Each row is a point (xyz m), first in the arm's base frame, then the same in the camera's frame.
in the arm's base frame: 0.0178 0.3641 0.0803
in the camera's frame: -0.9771 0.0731 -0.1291
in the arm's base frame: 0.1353 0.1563 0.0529
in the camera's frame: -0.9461 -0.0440 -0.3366
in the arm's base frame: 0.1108 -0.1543 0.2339
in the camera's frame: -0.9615 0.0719 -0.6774
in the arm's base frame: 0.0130 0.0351 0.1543
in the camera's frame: -0.9148 0.1114 -0.4583
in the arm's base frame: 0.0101 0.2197 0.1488
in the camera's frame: -0.9743 0.1150 -0.2834
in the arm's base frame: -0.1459 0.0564 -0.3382
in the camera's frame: -0.4602 -0.0377 -0.2601
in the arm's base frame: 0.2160 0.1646 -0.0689
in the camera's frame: -0.8994 -0.1794 -0.3068
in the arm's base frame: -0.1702 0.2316 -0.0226
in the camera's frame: -0.7502 0.1659 -0.1874
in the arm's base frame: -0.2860 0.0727 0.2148
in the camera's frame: -0.8131 0.3925 -0.3867
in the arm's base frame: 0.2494 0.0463 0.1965
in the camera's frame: -1.0785 -0.0586 -0.5039
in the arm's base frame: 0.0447 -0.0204 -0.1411
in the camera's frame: -0.6865 -0.0840 -0.4265
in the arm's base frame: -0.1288 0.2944 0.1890
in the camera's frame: -0.9565 0.2538 -0.2003
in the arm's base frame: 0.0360 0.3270 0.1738
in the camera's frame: -1.0452 0.1104 -0.1954
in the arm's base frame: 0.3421 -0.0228 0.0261
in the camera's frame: -0.9739 -0.2334 -0.5339
